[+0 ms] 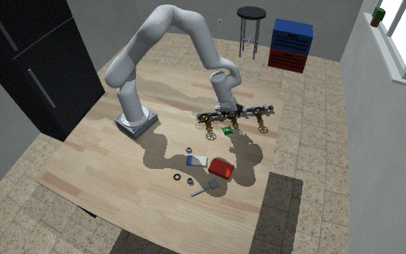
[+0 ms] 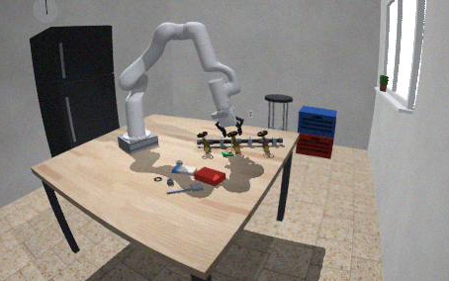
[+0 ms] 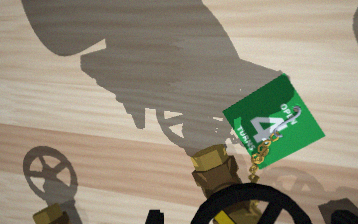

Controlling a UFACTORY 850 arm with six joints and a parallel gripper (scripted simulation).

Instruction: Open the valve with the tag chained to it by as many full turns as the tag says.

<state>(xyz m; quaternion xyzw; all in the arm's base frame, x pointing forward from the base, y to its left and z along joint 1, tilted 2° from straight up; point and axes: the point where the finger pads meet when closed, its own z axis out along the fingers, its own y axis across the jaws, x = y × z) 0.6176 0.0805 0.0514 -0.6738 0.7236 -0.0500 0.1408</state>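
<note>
The green tag lies 100 mm below my hand, 50 mm to the right of it and 30 mm behind it. From my hand the other things lie so: grey scraper (440 mm to the right, 100 mm below, 60 mm behind); then red box (330 mm to the right, 90 mm below, 10 mm behind); then white block (300 mm to the right, 150 mm behind, 100 mm below).
</note>
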